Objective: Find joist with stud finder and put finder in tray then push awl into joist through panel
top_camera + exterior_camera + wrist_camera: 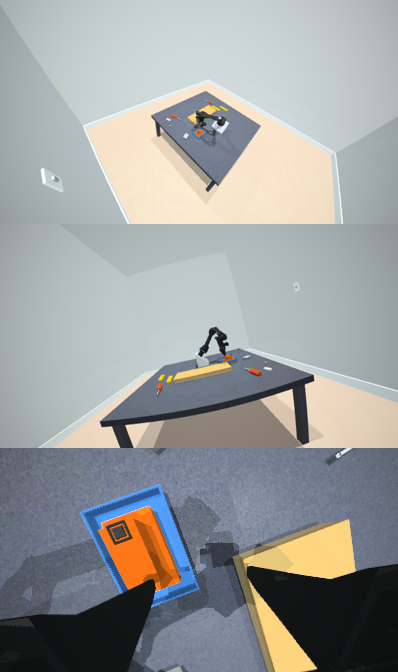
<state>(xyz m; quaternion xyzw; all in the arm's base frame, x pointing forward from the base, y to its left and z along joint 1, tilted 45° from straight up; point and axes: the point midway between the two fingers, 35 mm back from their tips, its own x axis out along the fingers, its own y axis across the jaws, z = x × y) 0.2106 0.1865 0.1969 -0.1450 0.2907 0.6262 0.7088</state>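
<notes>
Now: gripper tip 30 mm past the awl, 390 mm to the left of it and 90 mm above it. The rest, counted from my gripper tip: blue tray 70 mm behind, 40 mm to the left, 80 mm below; then square indicator 70 mm behind, 70 mm to the left, 30 mm below; then orange stud finder 70 mm behind, 60 mm to the left, 50 mm below.
</notes>
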